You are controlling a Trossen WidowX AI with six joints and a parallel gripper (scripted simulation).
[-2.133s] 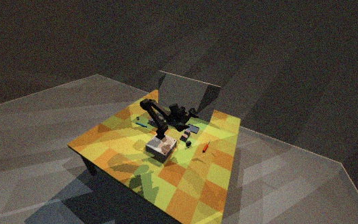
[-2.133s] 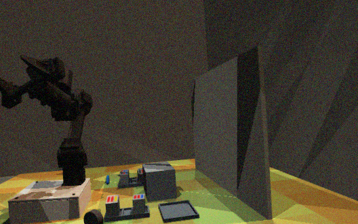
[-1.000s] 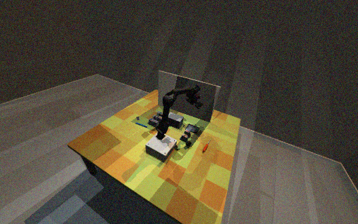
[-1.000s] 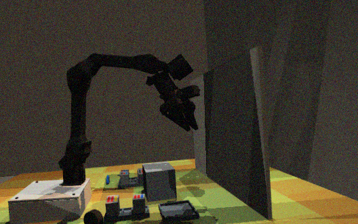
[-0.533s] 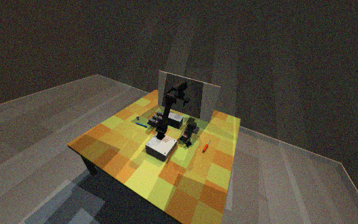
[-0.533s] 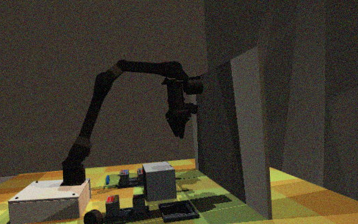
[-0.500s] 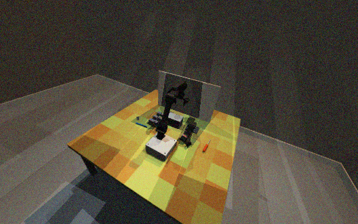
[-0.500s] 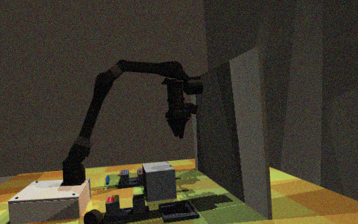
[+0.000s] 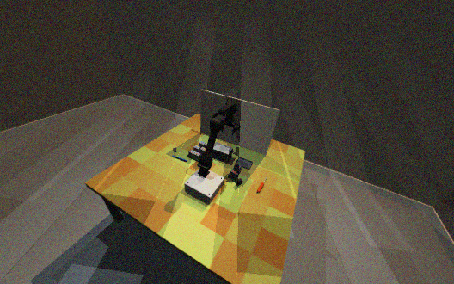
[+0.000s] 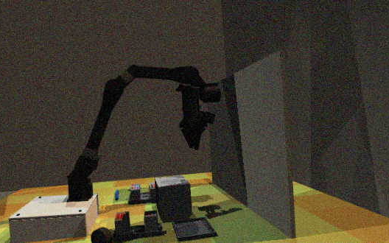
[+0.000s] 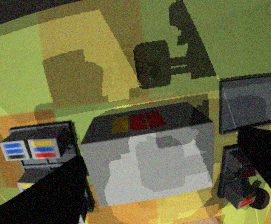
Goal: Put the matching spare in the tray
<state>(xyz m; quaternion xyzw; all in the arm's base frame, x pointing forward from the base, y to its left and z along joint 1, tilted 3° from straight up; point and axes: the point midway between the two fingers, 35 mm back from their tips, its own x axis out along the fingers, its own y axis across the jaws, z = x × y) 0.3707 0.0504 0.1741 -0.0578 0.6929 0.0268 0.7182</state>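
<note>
My gripper tip is now 22 cm past the grey spare, 21 cm to the left of it and 16 cm above it. Round my gripper tip: dark flat tray (3 cm behind, 21 cm to the right, 20 cm below); panel (16 cm ahead, 2 cm to the left, 2 cm above); grey mounted unit (9 cm behind, 15 cm below).
</note>
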